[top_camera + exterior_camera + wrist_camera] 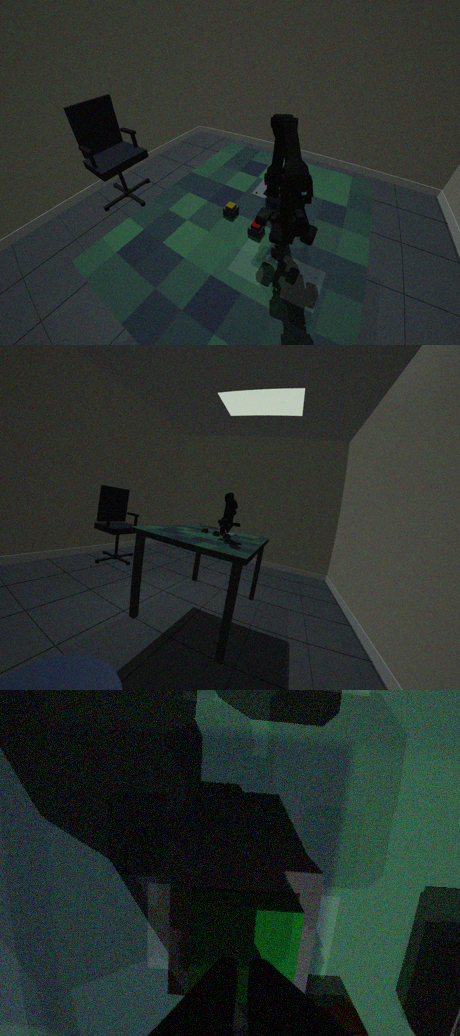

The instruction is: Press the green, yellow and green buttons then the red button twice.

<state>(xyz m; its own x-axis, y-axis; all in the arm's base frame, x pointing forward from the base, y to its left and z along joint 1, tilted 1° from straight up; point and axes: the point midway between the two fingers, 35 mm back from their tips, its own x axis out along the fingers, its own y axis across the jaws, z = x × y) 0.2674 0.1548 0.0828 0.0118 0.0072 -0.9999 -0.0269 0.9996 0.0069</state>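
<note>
Right now my gripper tip is 30 mm past the red button, 110 mm to the left of it and 10 mm above it. The rest, counted from my gripper tip: yellow button: 60 mm behind, 250 mm to the right, 10 mm below; then orange button: 60 mm behind, 40 mm to the right, 40 mm below; then green button: 10 mm below.
</note>
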